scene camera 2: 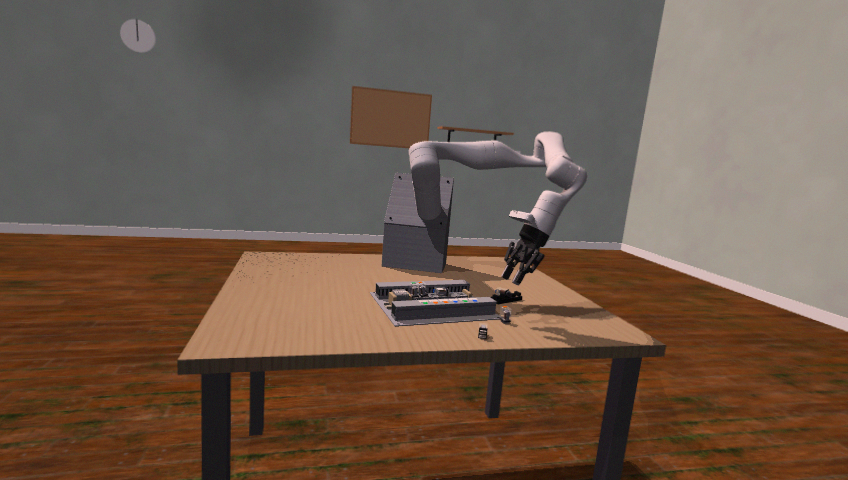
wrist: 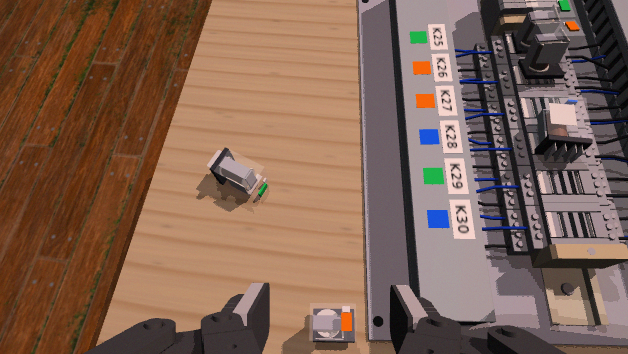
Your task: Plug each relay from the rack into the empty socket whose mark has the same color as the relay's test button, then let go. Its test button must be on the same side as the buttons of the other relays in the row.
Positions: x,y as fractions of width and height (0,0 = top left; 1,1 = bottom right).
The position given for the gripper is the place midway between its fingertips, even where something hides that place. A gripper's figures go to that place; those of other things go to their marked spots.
Labels:
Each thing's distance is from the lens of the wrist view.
gripper (wrist: 0.52,0.87): 17 cm
green-button relay (wrist: 0.37,0.48): 30 cm
orange-button relay (wrist: 0.88,0.13): 34 cm
grey panel (wrist: 0.61,0.67): 30 cm
The marked spots on the orange-button relay and the green-button relay are 24 cm apart.

